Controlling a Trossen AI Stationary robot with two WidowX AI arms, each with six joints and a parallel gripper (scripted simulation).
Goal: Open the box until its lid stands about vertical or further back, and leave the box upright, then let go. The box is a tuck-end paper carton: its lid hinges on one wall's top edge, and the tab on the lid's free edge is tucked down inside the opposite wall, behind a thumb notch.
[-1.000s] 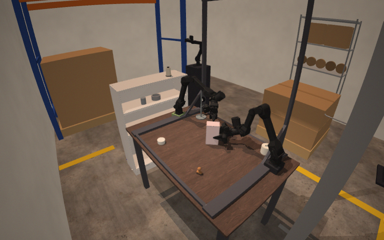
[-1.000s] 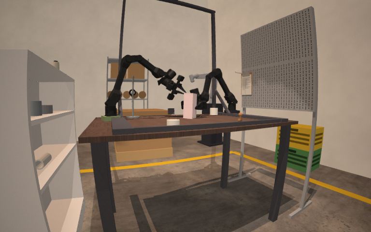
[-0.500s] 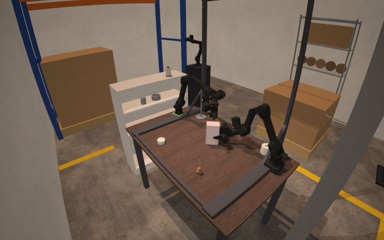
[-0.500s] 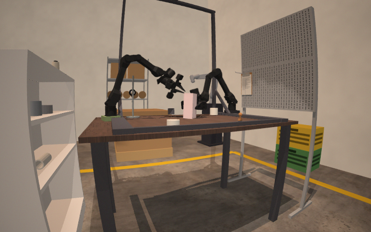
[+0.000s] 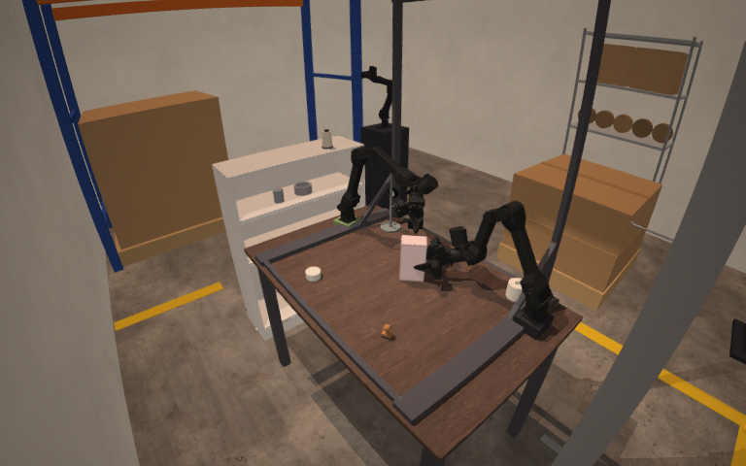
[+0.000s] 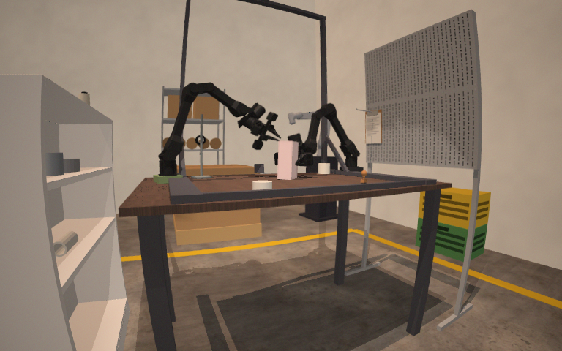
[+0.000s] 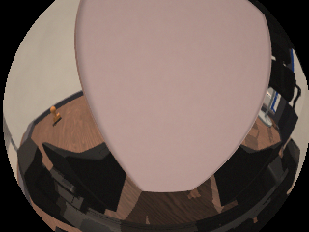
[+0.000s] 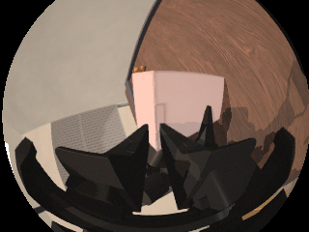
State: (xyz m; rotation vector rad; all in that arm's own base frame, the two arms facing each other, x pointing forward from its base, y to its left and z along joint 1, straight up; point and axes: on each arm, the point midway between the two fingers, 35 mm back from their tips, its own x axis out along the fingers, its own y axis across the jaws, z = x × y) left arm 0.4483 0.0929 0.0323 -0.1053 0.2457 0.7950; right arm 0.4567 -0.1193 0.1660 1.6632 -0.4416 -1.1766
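My left hand is 30 mm below the pale pink carton, 30 mm short of it and 20 mm to the left of it.
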